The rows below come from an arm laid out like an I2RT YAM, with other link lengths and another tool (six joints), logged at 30 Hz.
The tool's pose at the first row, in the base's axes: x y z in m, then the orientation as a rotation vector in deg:
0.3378 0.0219 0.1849 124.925 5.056 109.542
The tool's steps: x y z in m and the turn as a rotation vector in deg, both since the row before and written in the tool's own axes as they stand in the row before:
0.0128 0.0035 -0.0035 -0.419 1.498 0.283
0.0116 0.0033 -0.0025 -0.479 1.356 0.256
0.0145 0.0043 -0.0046 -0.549 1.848 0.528
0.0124 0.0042 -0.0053 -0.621 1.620 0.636
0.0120 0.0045 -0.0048 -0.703 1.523 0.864
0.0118 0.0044 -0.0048 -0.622 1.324 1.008
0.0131 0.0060 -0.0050 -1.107 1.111 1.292
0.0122 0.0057 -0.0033 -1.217 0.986 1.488
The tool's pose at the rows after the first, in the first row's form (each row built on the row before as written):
0.3358 0.0216 0.1985 123.370 4.607 111.188
0.3343 0.0211 0.2107 121.882 4.102 112.622
0.3305 0.0205 0.2260 119.970 3.329 114.686
0.3254 0.0196 0.2391 118.256 2.330 116.513
0.3203 0.0182 0.2517 116.659 0.994 118.312
0.3149 0.0168 0.2640 115.344 -0.442 120.001
0.3086 0.0140 0.2776 114.059 -2.712 121.418
0.3037 0.0108 0.2902 112.885 -5.320 122.748

